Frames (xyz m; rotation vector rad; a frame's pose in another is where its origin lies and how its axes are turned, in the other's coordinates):
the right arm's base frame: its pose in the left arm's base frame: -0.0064 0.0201 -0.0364 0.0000 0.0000 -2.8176
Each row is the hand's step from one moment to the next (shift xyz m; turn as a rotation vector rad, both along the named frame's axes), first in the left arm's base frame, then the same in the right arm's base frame.
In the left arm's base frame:
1: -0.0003 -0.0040 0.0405 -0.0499 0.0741 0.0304
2: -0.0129 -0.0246 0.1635 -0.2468 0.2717 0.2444
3: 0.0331 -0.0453 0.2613 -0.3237 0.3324 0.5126
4: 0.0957 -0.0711 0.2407 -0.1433 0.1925 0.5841
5: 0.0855 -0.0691 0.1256 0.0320 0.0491 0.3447
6: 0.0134 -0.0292 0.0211 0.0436 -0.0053 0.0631
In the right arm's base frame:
1: 0.0016 0.0037 0.0405 0.0237 -0.0861 0.0304
2: 0.0201 0.0192 0.1635 0.1475 -0.3361 0.2444
3: -0.0170 0.0535 0.2613 0.2010 -0.4182 0.5126
4: -0.0681 0.0979 0.2407 0.0746 -0.2281 0.5841
5: -0.0591 0.0927 0.1256 -0.0460 -0.0364 0.3447
6: -0.0034 0.0319 0.0211 -0.0396 0.0189 0.0631

